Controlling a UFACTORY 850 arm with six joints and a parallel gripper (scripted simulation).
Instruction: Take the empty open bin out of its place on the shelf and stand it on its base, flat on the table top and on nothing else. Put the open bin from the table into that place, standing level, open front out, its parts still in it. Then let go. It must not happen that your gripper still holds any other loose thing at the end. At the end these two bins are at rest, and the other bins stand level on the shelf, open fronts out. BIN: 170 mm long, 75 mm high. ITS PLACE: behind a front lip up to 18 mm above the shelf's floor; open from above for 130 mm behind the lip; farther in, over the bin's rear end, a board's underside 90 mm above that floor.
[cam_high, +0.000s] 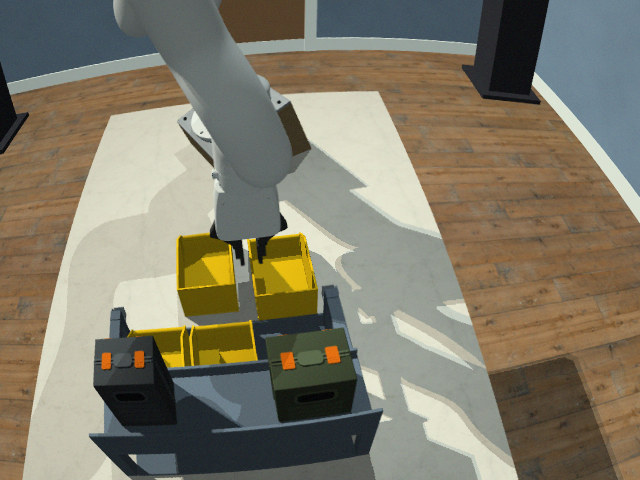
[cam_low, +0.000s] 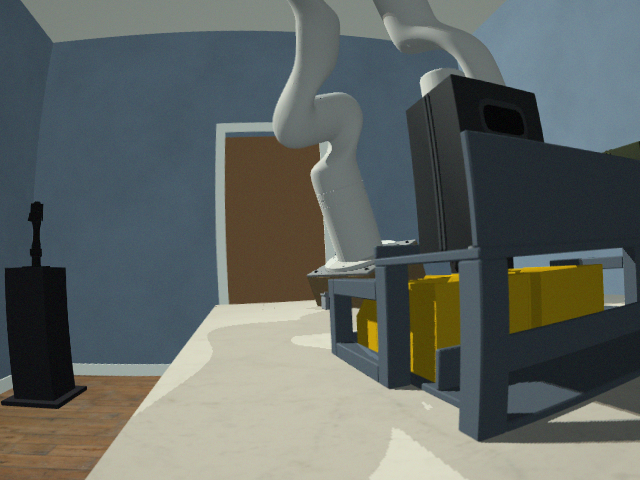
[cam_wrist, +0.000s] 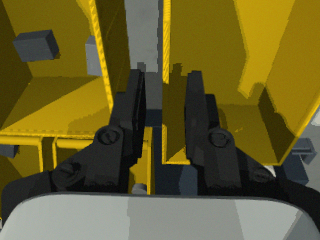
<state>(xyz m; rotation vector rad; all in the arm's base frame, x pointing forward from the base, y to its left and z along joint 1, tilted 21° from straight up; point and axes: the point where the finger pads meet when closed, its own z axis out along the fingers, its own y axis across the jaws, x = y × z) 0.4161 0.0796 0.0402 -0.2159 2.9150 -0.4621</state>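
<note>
The shelf lip is 10 cm ahead of my hand, 5 cm to the right of it and 9 cm below it. Also, from my hand: dark grey case (30 cm ahead, 15 cm to the right, 6 cm above); then green case (28 cm ahead, 8 cm to the left, 5 cm above).
</note>
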